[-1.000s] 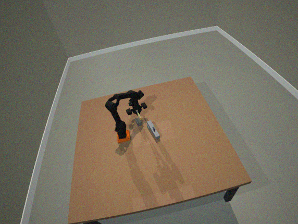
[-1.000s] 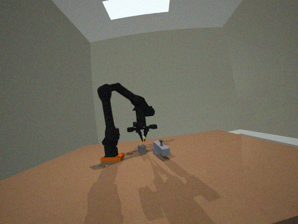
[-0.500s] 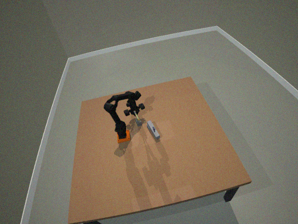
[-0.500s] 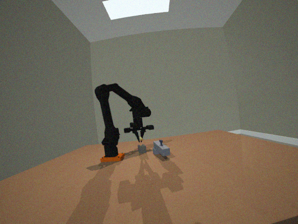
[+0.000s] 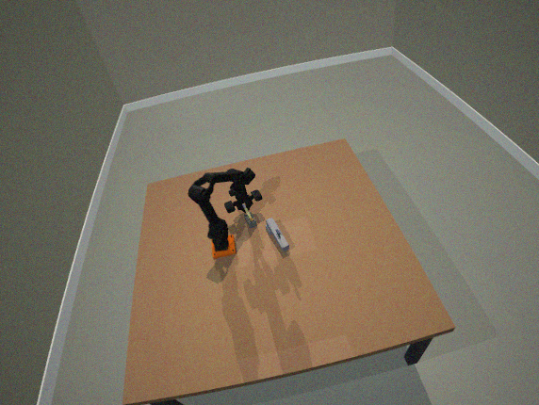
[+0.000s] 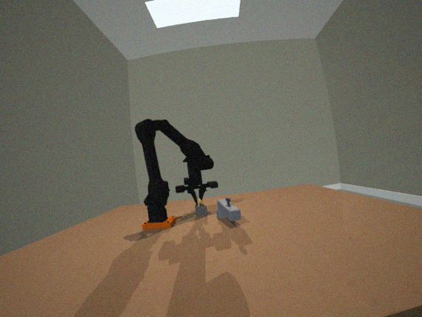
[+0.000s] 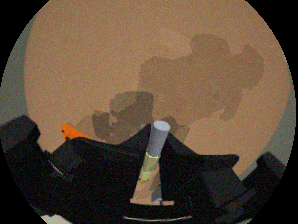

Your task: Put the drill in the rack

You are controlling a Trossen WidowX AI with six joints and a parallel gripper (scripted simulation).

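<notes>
The rack lies 20 mm ahead of my gripper tip, 50 mm to the right of it and 10 mm below it. From my gripper tip the other things lie so: blue key: 150 mm ahead, 200 mm to the right, 20 mm above; light grey-blue block: 140 mm ahead, 180 mm to the right; drill: 10 mm ahead, 40 mm to the right, 30 mm above.
</notes>
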